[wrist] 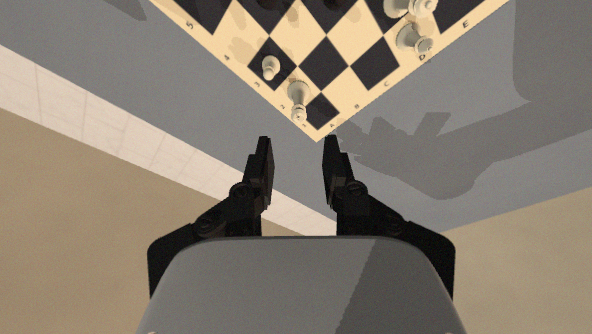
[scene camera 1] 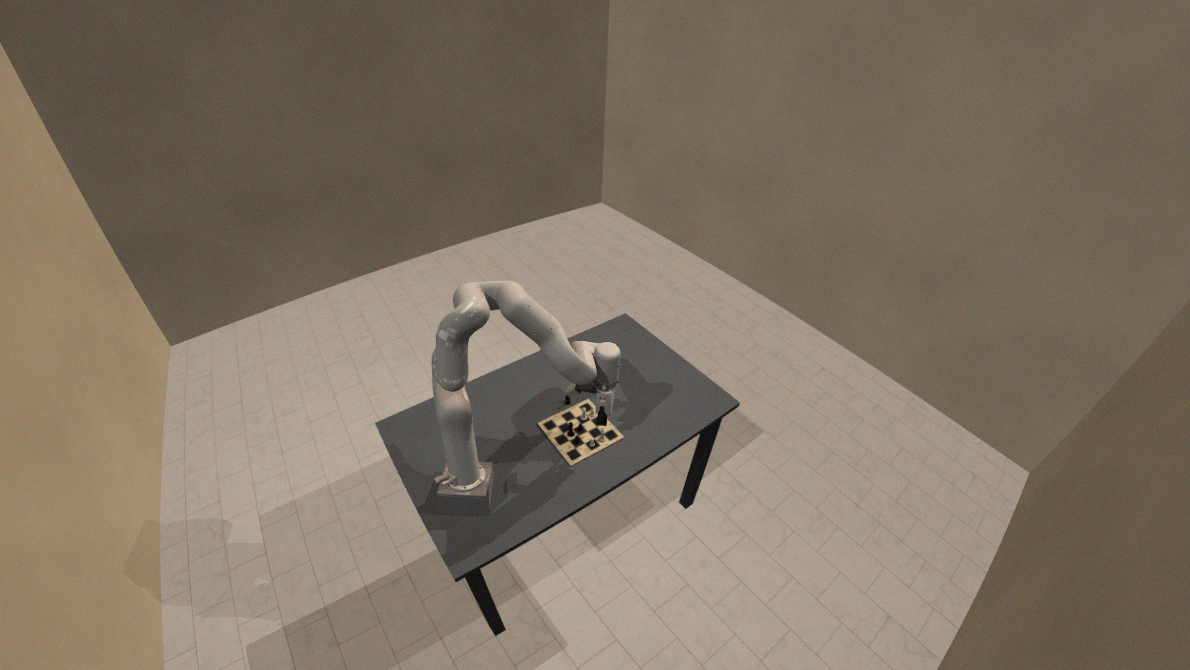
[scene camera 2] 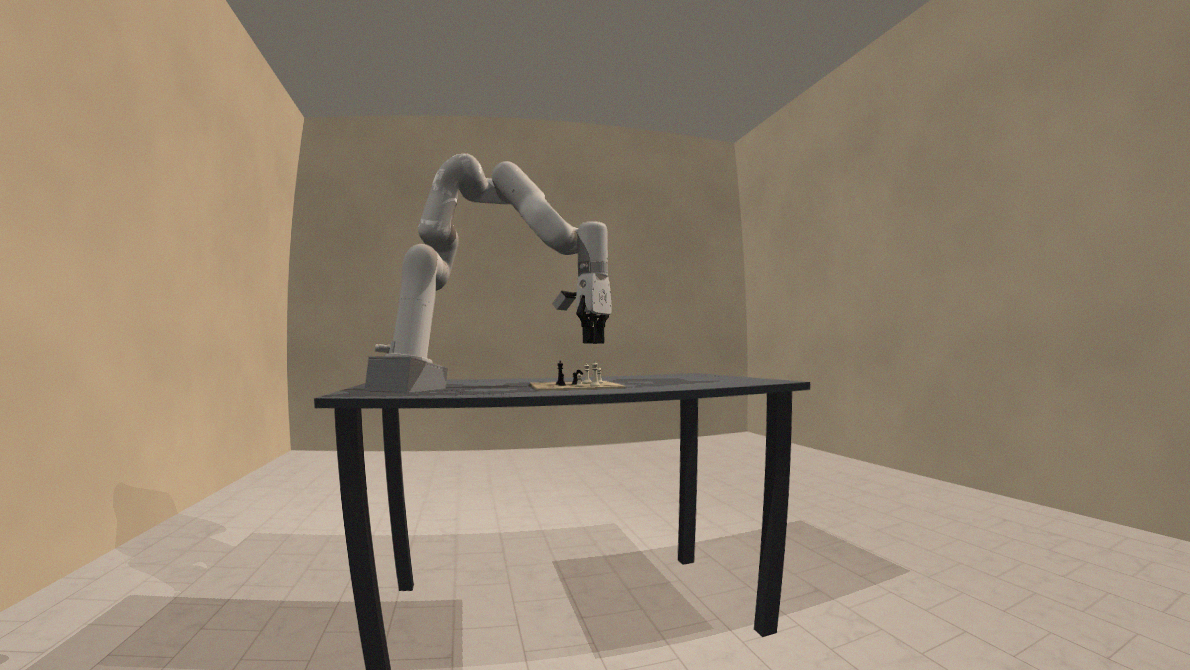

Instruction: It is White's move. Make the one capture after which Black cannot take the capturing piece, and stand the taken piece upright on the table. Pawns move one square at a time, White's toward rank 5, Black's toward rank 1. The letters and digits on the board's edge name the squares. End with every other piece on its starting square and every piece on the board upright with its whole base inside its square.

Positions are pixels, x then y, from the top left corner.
my gripper: wrist; scene camera 1 602,419; scene camera 2
same spot on my gripper: (wrist: 356,209) = (scene camera 2: 595,320)
